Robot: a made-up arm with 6 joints.
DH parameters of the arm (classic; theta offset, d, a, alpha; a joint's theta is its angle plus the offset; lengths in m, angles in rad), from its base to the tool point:
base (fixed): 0 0.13 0 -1.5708
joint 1: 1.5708 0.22 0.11 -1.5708
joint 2: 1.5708 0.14 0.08 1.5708
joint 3: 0 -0.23 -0.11 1.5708
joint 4: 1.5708 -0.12 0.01 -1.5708
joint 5: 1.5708 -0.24 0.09 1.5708
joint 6: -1.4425 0 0.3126 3.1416
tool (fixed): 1.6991 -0.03 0 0
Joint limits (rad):
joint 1: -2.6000..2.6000
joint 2: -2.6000..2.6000
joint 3: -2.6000..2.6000
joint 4: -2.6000..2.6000
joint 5: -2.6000..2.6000
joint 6: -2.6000..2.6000
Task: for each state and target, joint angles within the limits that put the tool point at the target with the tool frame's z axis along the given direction. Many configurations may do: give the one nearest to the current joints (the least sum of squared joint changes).
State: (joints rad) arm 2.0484 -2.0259 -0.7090 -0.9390 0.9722 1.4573
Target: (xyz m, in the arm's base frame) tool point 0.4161 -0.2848 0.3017 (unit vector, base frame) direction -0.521 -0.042 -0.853
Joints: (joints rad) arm 2.4915 -1.6468 -0.3319 -1.2467 1.5260 1.7544
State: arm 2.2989 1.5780 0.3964 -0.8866 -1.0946 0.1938
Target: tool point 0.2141 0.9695 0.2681 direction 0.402 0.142 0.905
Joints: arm 2.4292 1.8131 -0.2132 -1.1651 -0.9202 -0.0749
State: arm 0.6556 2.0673 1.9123 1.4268 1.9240 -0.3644
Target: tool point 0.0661 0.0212 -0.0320 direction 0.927 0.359 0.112
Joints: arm 1.2099 1.8850 2.3741 1.6422 2.6000 -0.9210
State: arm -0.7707 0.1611 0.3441 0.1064 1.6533 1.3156
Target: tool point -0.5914 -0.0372 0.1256 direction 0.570 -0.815 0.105
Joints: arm -0.6688 -0.2927 1.0383 0.2225 1.5957 1.1473
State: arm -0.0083 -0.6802 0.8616 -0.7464 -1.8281 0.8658
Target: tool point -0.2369 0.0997 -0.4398 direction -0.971 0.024 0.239
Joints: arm -0.5171 -1.3831 0.6844 -0.5761 -1.4456 1.1765
